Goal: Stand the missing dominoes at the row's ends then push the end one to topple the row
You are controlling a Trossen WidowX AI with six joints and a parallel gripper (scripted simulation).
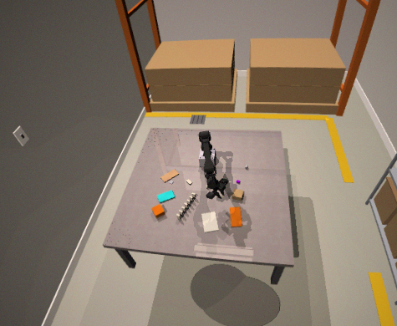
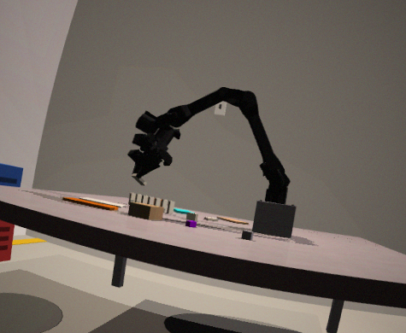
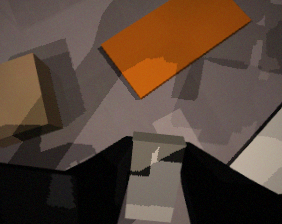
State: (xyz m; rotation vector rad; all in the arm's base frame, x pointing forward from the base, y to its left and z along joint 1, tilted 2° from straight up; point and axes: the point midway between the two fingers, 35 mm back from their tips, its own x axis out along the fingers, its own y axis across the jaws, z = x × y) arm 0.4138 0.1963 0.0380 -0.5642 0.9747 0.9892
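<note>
My gripper tip is 8 cm short of the orange slab, 11 cm to the right of it and 10 cm above it. Also, from my gripper tip: brown box 11 cm behind, 9 cm to the left, 9 cm below; then small purple piece 24 cm behind, 8 cm to the left, 10 cm below; then cream sheet 15 cm ahead, 6 cm to the right, 11 cm below.
</note>
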